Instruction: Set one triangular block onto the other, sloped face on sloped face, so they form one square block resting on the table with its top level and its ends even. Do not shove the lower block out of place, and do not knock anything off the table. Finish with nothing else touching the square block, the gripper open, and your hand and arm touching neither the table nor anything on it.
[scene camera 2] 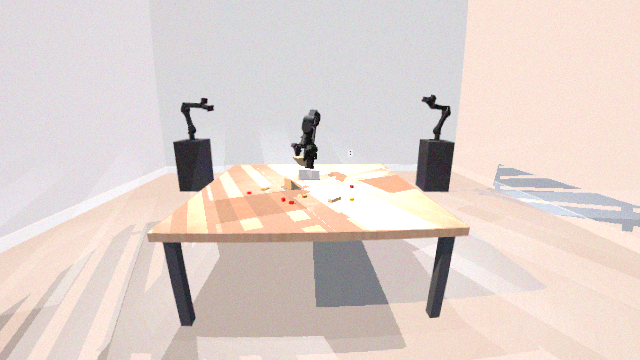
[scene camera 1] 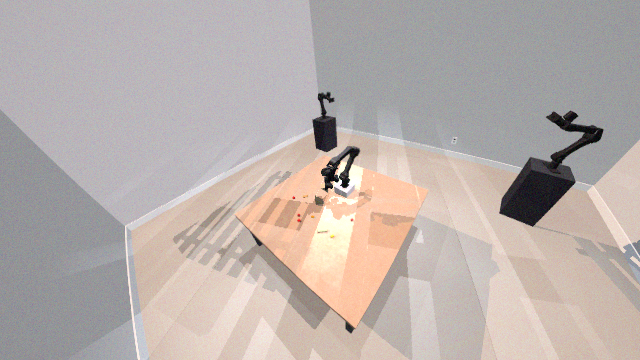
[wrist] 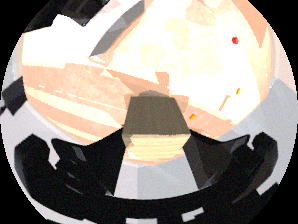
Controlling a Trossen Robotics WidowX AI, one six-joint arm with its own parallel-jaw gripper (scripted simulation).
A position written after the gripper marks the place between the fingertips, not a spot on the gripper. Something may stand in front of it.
The gripper (wrist: 153, 129) holds a triangular block (wrist: 154, 128).
